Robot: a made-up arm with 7 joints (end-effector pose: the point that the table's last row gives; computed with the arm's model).
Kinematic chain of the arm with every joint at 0, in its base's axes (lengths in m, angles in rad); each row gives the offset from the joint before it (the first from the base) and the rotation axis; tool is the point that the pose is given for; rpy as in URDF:
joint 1: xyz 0 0 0.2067 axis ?
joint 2: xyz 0 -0.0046 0.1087 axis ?
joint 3: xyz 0 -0.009 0.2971 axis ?
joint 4: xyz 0 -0.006 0.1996 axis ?
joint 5: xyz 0 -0.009 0.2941 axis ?
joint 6: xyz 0 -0.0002 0.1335 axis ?
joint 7: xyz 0 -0.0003 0.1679 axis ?
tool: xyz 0 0 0 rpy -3.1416 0 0
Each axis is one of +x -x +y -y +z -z.
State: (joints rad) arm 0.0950 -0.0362 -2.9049 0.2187 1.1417 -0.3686 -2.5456
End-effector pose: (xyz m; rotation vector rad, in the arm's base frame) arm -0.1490 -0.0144 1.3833 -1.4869 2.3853 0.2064
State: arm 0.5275 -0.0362 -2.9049 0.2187 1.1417 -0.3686 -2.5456
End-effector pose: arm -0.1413 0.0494 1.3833 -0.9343 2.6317 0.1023
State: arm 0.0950 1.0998 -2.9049 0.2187 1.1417 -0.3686 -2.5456
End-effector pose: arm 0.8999 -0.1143 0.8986 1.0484 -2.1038 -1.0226
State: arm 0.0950 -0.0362 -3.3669 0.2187 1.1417 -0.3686 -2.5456
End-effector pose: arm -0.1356 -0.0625 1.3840 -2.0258 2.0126 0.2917
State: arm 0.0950 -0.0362 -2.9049 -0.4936 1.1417 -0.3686 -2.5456
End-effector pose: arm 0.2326 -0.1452 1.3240 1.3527 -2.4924 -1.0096
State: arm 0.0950 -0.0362 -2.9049 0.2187 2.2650 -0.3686 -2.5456
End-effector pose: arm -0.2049 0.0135 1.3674 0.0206 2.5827 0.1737
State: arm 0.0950 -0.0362 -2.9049 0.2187 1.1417 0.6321 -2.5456
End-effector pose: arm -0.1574 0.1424 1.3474 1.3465 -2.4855 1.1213
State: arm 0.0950 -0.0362 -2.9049 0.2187 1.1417 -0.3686 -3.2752
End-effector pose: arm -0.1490 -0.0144 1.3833 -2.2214 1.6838 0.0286
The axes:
joint 1: -z
joint 2: +y
joint 3: -z
joint 4: +y
joint 5: -z
joint 6: +y
joint 7: -z

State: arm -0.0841 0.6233 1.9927 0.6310 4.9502 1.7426 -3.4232
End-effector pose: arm 0.5083 -0.2753 0.9476 -0.0620 -0.8182 -1.0914
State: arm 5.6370 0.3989 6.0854 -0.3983 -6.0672 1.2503 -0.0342
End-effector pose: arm 0.3288 0.1594 1.2494 2.1931 0.8028 -1.6576
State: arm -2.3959 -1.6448 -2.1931 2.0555 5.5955 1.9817 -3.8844
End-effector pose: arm 0.0481 -0.2520 0.0791 -0.1127 -1.9719 2.0062
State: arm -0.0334 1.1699 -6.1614 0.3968 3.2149 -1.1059 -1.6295
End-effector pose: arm 0.9607 -0.0472 0.3667 0.2382 -0.5082 -1.5625
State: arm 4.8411 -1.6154 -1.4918 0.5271 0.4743 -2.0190 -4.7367
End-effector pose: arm -0.1634 -0.8543 0.2280 0.0828 -1.0711 -0.3866
